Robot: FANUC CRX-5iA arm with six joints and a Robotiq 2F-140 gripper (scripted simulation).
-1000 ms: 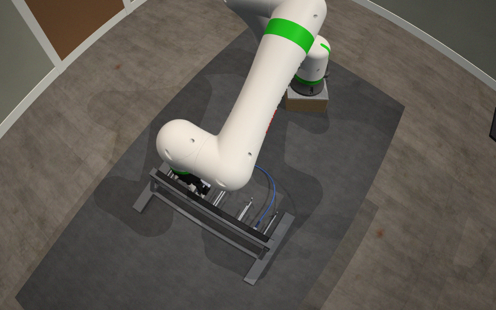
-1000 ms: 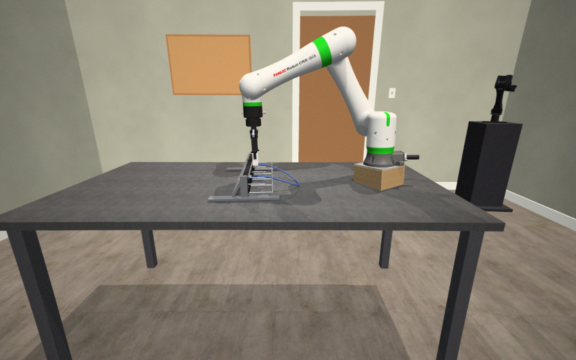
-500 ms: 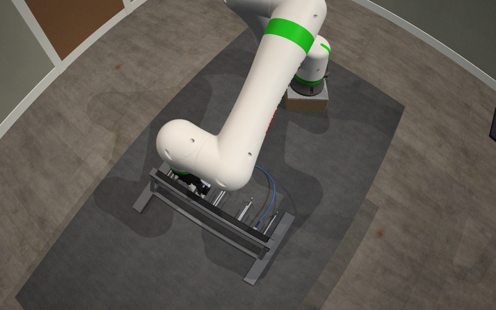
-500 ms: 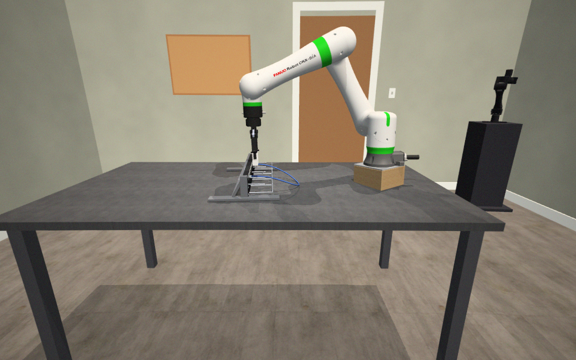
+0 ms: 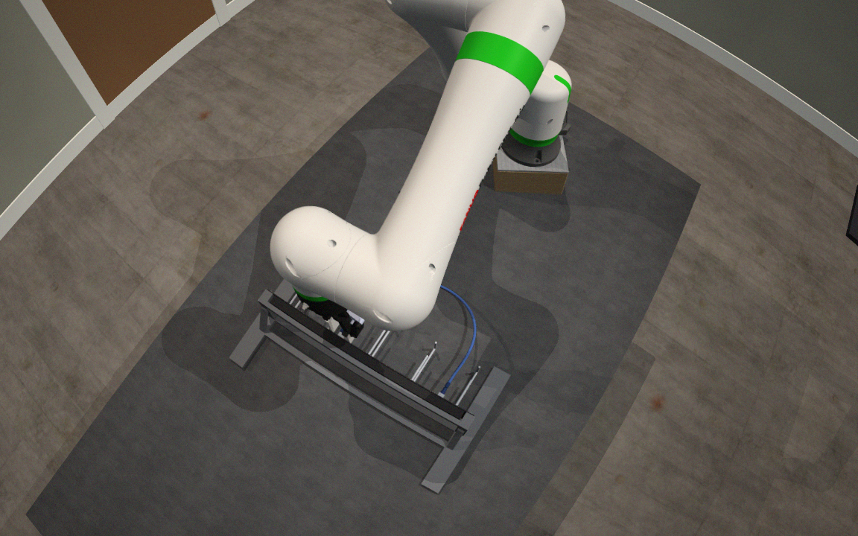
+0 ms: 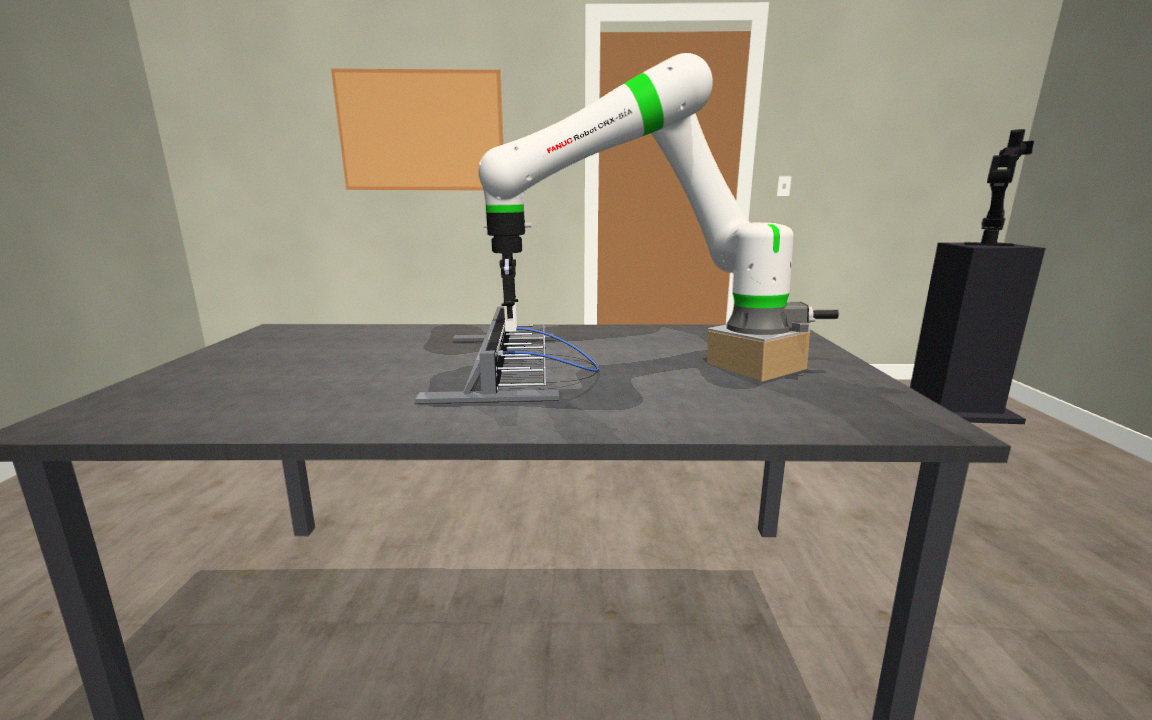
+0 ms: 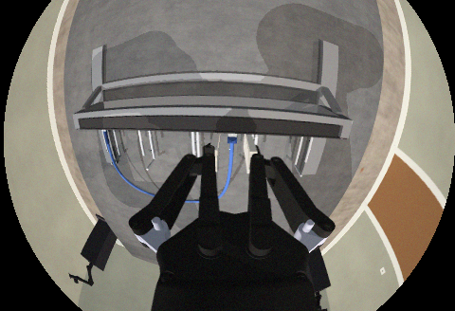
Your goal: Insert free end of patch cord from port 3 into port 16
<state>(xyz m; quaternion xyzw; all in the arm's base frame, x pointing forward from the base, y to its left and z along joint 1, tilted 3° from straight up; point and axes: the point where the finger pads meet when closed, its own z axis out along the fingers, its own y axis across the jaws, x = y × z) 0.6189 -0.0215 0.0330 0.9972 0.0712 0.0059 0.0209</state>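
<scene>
My hand is 30 mm above the plug and 10 mm short of it.
</scene>
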